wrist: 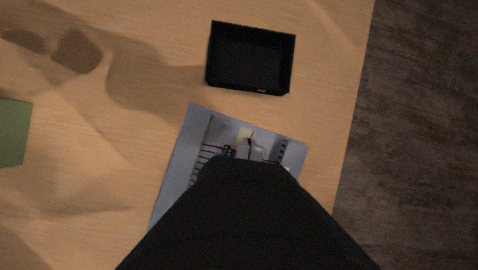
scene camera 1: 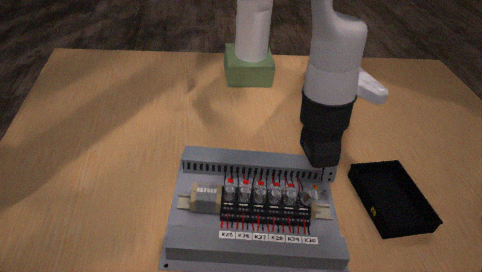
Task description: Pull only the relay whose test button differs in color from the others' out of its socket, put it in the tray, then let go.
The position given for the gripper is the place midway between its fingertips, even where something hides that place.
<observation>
In view: the gripper [scene camera 1: 326,180] and a grey panel [wrist: 218,135].
The gripper also shows in the wrist view [wrist: 247,145].
</observation>
